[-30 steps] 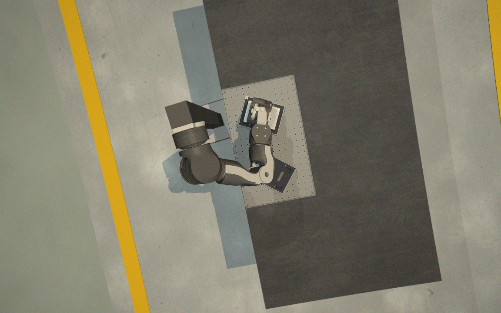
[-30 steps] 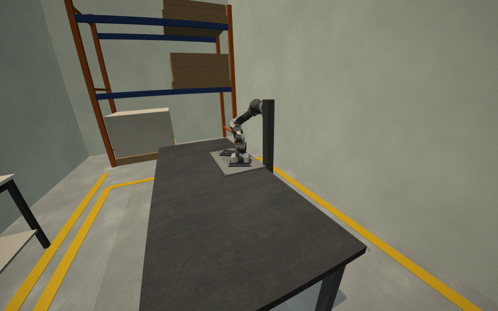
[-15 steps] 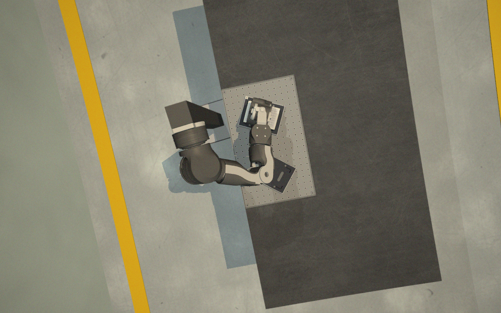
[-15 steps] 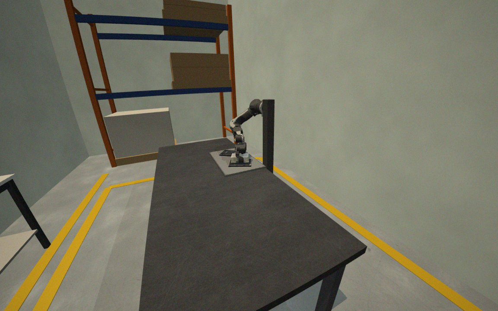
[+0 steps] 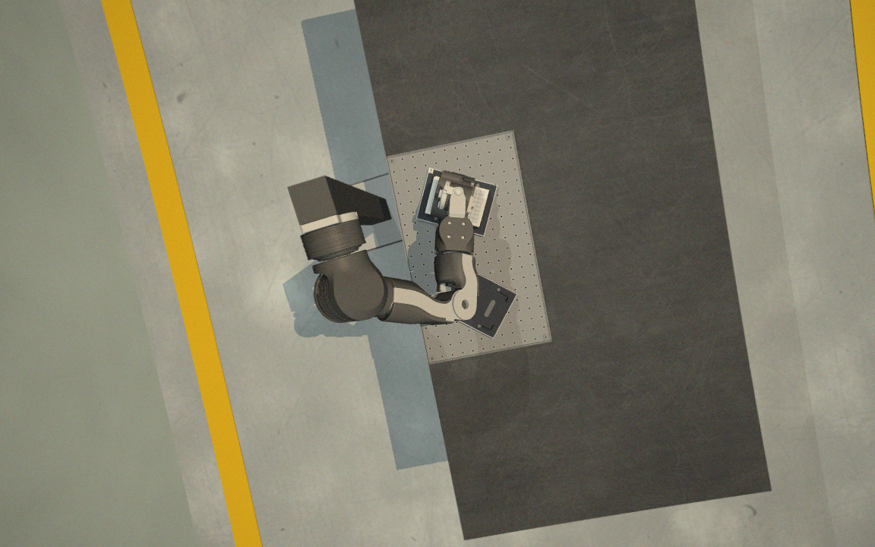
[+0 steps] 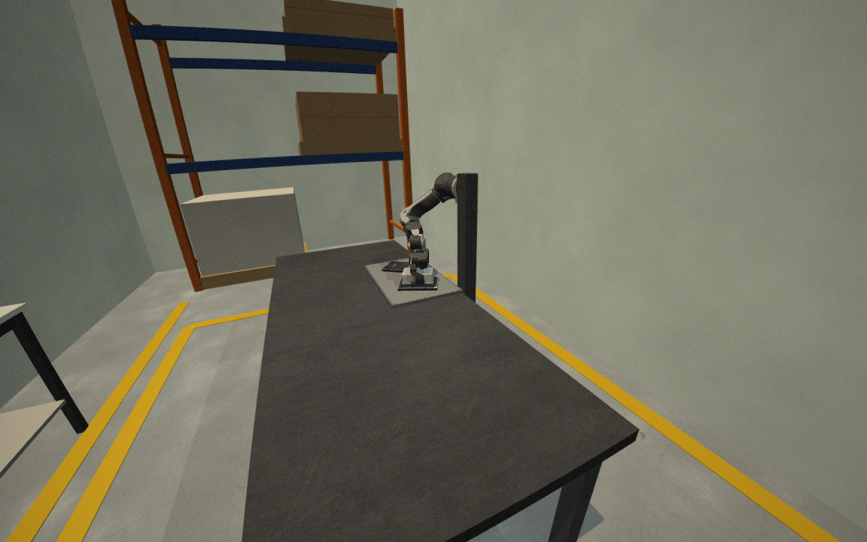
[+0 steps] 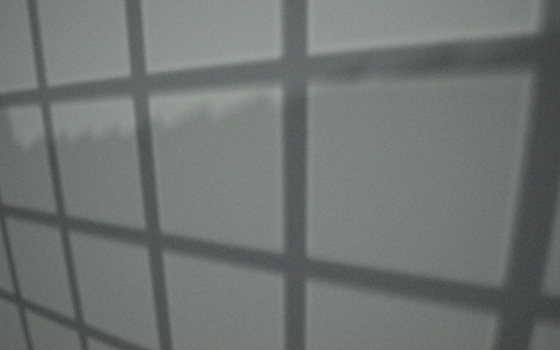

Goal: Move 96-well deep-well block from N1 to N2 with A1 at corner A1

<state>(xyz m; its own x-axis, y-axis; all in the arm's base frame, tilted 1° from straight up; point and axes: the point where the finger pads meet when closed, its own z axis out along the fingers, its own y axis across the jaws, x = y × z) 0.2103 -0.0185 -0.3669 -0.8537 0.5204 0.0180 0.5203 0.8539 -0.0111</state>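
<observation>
My hand is 2 cm below the cream 96-well deep-well block. Also, from my hand: A1 corner mark (14 cm to the right, 4 cm behind, 2 cm below).
</observation>
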